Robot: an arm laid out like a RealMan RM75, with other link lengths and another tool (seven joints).
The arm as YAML. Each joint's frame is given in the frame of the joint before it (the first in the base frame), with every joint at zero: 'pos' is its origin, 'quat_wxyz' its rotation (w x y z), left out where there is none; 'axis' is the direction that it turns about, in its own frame. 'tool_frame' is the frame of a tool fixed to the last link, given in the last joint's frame.
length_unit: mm
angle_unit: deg
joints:
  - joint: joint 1
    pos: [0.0, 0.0, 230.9]
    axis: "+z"
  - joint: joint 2
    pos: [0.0, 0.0, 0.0]
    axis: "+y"
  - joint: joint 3
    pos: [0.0, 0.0, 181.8]
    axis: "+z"
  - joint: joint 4
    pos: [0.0, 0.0, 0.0]
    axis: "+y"
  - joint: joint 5
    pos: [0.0, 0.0, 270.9]
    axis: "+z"
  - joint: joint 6
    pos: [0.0, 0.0, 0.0]
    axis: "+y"
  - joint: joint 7
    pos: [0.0, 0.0, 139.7]
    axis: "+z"
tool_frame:
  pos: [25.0, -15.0, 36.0]
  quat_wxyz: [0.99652, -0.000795, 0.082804, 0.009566]
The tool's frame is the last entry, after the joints.
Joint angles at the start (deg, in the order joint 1, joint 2, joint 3, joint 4, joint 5, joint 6, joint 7):
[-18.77 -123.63 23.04 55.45 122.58 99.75 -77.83]
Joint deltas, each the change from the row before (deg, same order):
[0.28 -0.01 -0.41 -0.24 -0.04 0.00 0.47]
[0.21 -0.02 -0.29 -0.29 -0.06 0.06 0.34]
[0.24 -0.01 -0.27 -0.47 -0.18 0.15 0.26]
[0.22 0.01 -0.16 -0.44 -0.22 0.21 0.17]
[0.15 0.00 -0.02 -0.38 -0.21 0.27 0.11]
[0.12 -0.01 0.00 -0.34 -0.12 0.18 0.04]
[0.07 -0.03 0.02 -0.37 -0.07 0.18 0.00]
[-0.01 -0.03 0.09 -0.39 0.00 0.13 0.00]
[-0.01 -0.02 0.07 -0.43 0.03 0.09 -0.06]
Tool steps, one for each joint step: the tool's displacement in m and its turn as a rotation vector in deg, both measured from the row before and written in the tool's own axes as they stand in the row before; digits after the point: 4 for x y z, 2 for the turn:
[-0.0021 0.0002 -0.0024 0.38 0.21 -0.03]
[-0.0019 0.0006 -0.0015 0.18 0.23 -0.14]
[-0.0023 0.0010 -0.0012 0.08 0.39 -0.38]
[-0.0019 0.0012 -0.0009 -0.04 0.38 -0.39]
[-0.0013 0.0014 -0.0001 -0.24 0.34 -0.34]
[-0.0014 0.0012 0.0001 -0.19 0.23 -0.36]
[-0.0015 0.0013 0.0006 -0.26 0.21 -0.41]
[-0.0014 0.0013 0.0013 -0.35 0.12 -0.37]
[-0.0017 0.0011 0.0012 -0.30 0.10 -0.46]

